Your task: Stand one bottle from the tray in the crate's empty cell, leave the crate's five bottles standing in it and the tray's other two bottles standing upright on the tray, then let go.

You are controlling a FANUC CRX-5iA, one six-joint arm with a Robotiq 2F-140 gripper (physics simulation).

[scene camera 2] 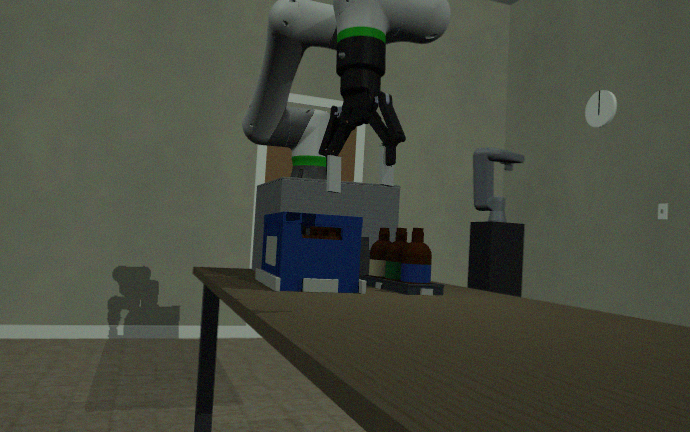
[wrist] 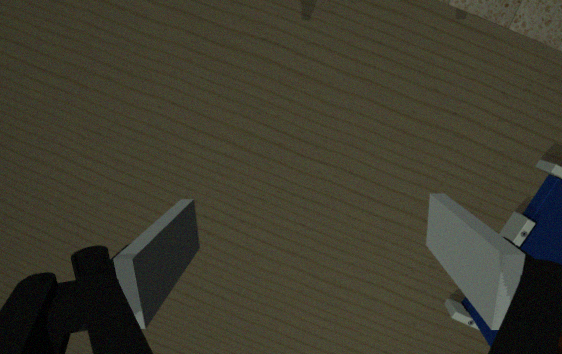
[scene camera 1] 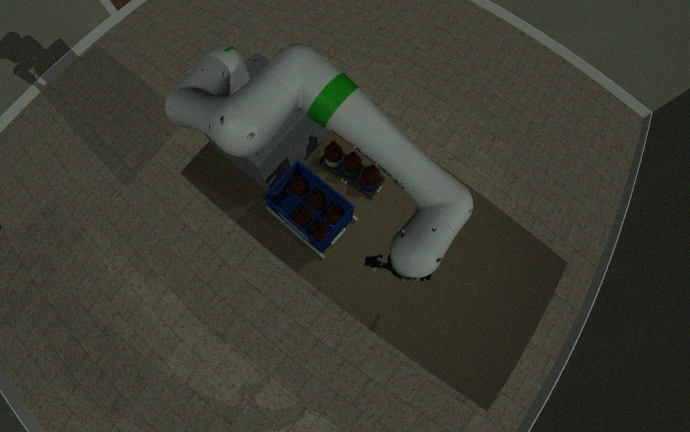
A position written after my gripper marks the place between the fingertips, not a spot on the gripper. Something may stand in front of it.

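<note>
Scene camera 2: visible are a cream-labelled bottle [scene camera 2: 377, 265], a green-labelled bottle [scene camera 2: 394, 252], a blue-labelled bottle [scene camera 2: 416, 256] and my gripper [scene camera 2: 358, 188]. Wrist view: my gripper [wrist: 310, 222] appears here too.
</note>
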